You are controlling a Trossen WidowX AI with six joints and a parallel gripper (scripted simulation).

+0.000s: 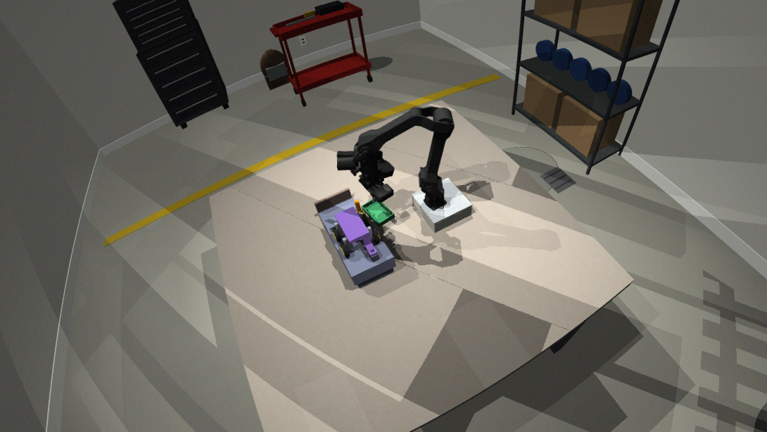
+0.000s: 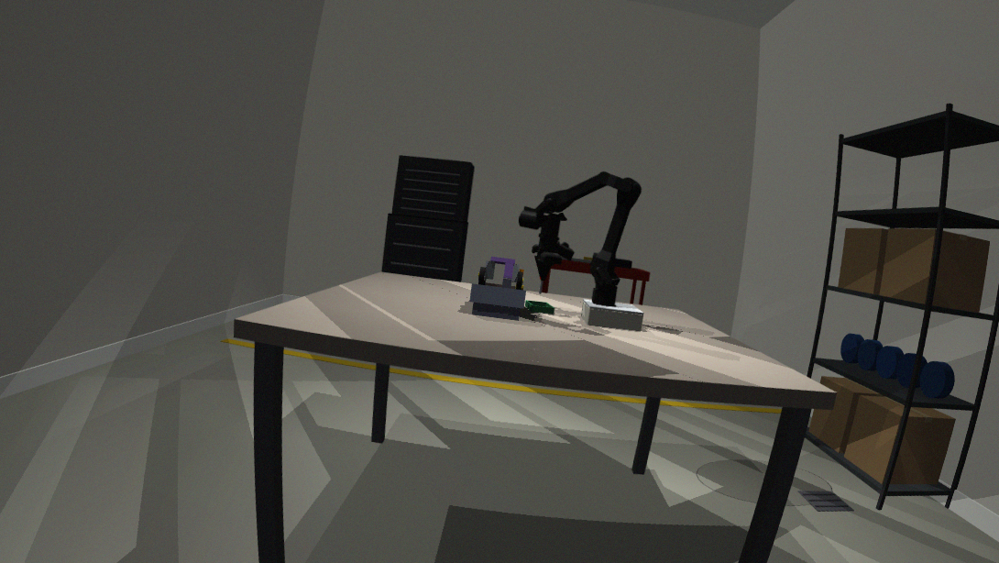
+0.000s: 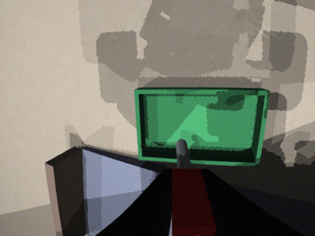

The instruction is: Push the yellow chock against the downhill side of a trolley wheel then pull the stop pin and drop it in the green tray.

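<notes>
My gripper tip is 10 mm to the right of the green tray and 100 mm above it. From my gripper tip the other things lie so: red-headed stop pin (right at my gripper tip); then purple trolley (140 mm ahead, 120 mm to the left, 10 mm above); then yellow chock (70 mm ahead, 40 mm to the left, 10 mm below).
</notes>
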